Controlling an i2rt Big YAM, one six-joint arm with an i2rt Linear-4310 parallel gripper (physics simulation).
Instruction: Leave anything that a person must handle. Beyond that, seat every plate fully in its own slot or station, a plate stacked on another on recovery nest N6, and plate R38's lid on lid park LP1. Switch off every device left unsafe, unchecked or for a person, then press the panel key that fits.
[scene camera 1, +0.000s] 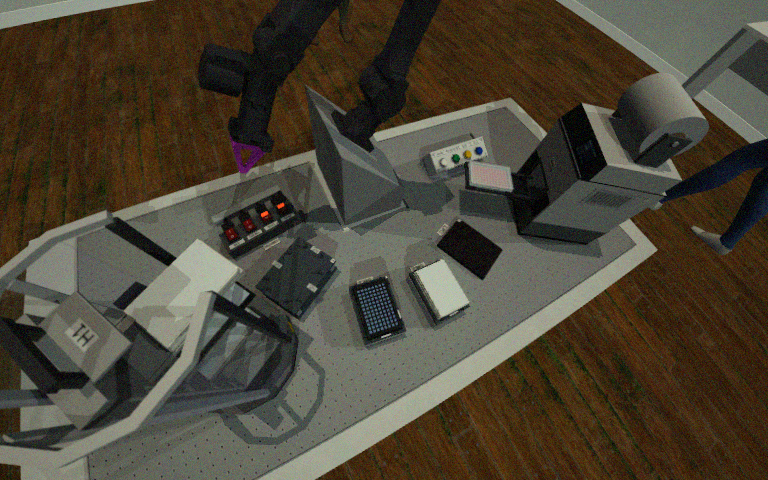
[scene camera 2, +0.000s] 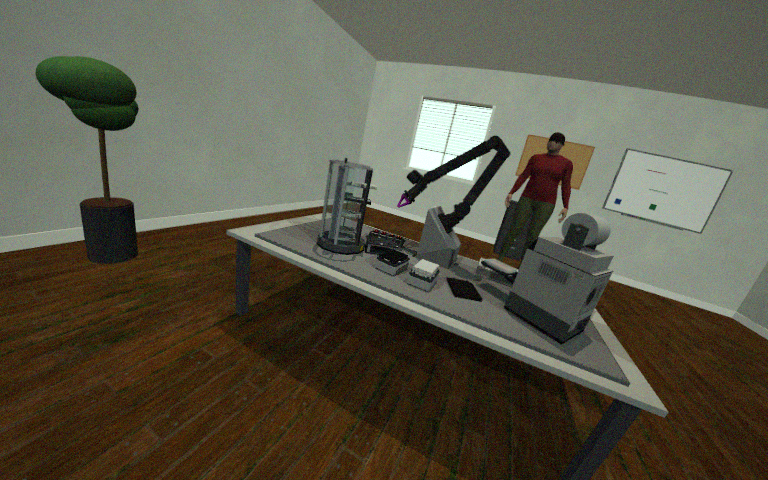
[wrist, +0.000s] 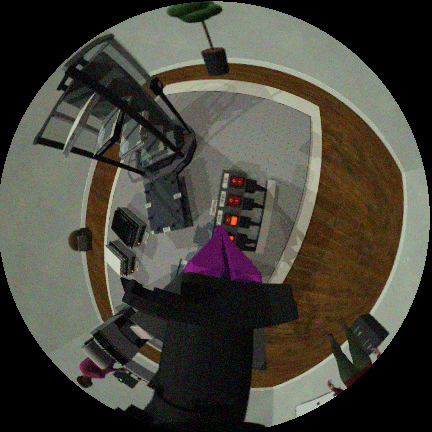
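Pixels of known places: gripper, fingertip midpoint: (scene camera 1: 242, 172) (scene camera 2: 397, 206) (wrist: 218, 228); arm's base, link origin: (scene camera 1: 351, 133) (scene camera 2: 444, 223).
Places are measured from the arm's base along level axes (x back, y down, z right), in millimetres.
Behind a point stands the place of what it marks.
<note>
My gripper (scene camera 1: 244, 169) @[x -81, y -32, z 276 mm] (scene camera 2: 400, 204) @[x -81, y -32, z 276 mm] (wrist: 218, 228) @[x -81, y -32, z 276 mm] is shut and empty, raised above the back edge behind the switch strip (scene camera 1: 263, 226) (scene camera 2: 385, 240). In the wrist view, the H1-end switch (wrist: 237, 182) @[x -104, y 144, z 370 mm] and its neighbour (wrist: 233, 200) @[x -94, y 146, z 324 mm] are dark red; the third switch (wrist: 231, 220) @[x -78, y 146, z 276 mm] glows orange. The fourth also glows, partly hidden by my fingers. A dark nest block (scene camera 1: 297, 277) @[x -288, y 136, z 236 mm] (wrist: 165, 204) @[x -262, y 136, z 238 mm] holds no visible plate. A blue-welled plate (scene camera 1: 377, 307) @[x -426, y 127, z 79 mm] and a white-topped plate (scene camera 1: 442, 287) @[x -439, y 113, z -85 mm] (scene camera 2: 425, 266) @[x -452, y 113, z -86 mm] sit on stations. A pinkish plate (scene camera 1: 489, 176) @[x -200, y 65, z -353 mm] lies on the sealer's tray. The key panel (scene camera 1: 447, 153) @[x -38, y 121, z -317 mm] has white, green, yellow and blue keys.
The glazed plate tower H1 (scene camera 1: 83, 335) @[x -418, y -216, z 418 mm] (scene camera 2: 339, 245) @[x -506, y 155, z 341 mm] stands at the left, with a white slab (scene camera 1: 189, 283) @[x -362, y -147, z 345 mm] high in it. A flat black pad (scene camera 1: 470, 247) @[x -348, y 182, z -252 mm] (scene camera 2: 464, 288) @[x -355, y 181, z -258 mm] lies near the large grey machine (scene camera 1: 572, 209) @[x -387, y 32, z -497 mm] (scene camera 2: 549, 294) @[x -421, y 50, z -561 mm]. A person (scene camera 2: 546, 178) stands behind the table.
</note>
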